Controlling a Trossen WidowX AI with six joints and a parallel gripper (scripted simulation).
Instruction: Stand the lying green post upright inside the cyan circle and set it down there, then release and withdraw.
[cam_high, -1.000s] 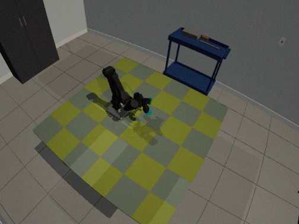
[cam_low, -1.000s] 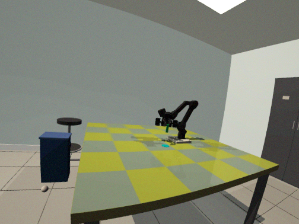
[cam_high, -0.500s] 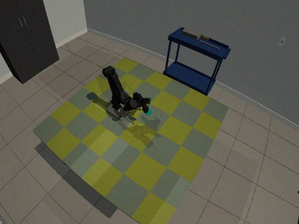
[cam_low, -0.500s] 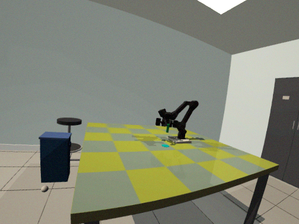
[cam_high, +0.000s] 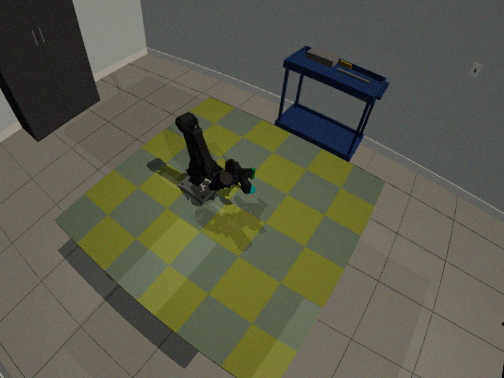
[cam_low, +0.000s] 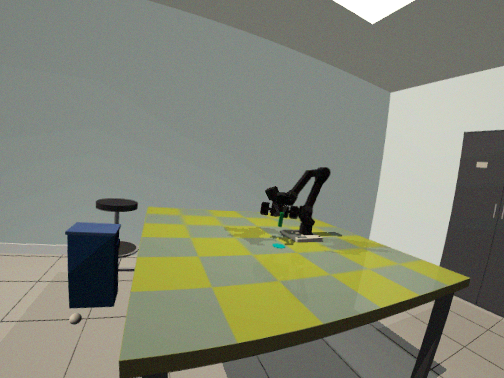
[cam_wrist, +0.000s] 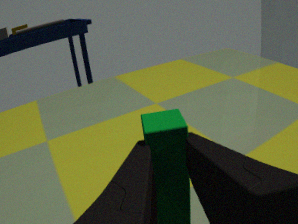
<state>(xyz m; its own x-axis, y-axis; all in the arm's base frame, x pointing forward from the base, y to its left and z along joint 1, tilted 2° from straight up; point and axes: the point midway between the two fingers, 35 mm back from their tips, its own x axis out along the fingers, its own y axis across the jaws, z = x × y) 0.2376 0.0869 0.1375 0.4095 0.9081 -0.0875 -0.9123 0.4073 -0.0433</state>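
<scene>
My gripper tip is now 15 cm above the cyan circle and 1 cm past it. Round my gripper tip: green post: 2 cm below.
</scene>
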